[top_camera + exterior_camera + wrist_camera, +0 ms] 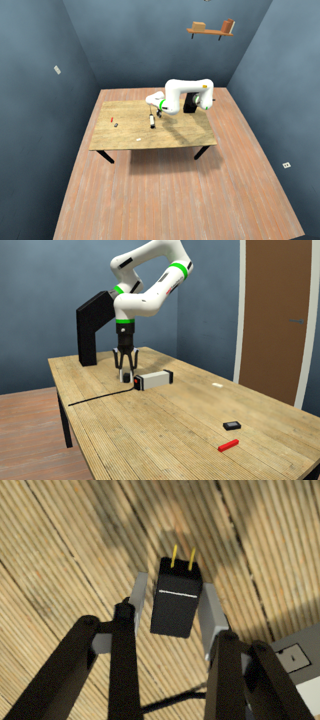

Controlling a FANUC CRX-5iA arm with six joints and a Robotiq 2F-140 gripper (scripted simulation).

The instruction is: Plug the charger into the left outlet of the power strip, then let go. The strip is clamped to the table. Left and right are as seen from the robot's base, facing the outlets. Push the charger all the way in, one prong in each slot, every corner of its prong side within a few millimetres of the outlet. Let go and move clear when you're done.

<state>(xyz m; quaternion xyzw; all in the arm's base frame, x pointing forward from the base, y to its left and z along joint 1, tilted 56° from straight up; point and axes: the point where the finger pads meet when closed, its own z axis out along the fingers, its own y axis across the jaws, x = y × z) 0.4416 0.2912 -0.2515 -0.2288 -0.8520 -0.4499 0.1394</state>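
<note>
My hand is 1 cm to the right of the black charger, 1 cm past it and 1 cm above it.
</note>
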